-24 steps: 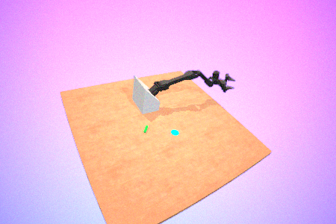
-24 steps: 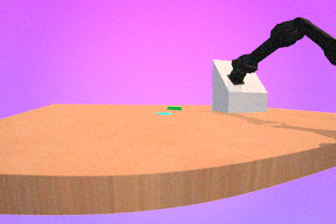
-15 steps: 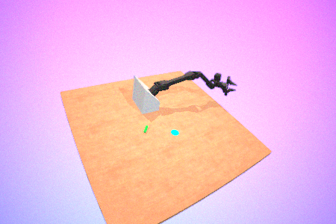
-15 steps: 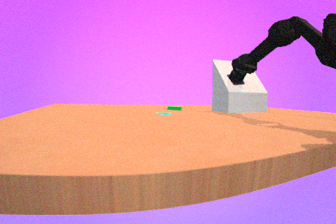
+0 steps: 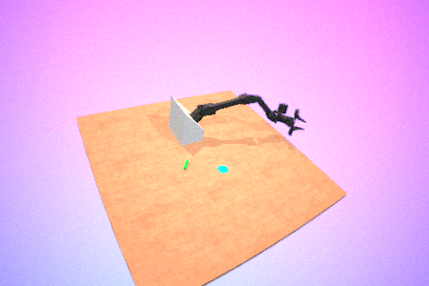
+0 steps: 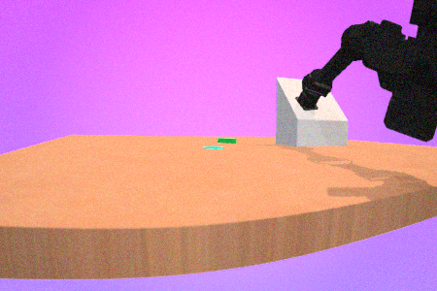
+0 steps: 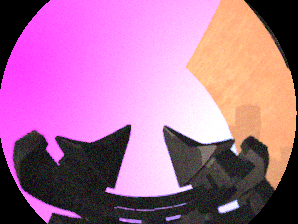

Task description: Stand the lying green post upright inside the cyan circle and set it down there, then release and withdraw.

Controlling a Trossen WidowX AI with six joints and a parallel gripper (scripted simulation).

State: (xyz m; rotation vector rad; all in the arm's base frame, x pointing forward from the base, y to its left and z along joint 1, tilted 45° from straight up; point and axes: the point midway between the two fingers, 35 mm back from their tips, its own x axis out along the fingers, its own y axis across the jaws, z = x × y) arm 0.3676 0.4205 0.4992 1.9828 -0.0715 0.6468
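The green post is 84 cm to the right of my gripper tip, 19 cm behind it and 15 cm below it. Round my gripper tip: cyan circle: 66 cm to the right, 16 cm below, 7 cm behind.
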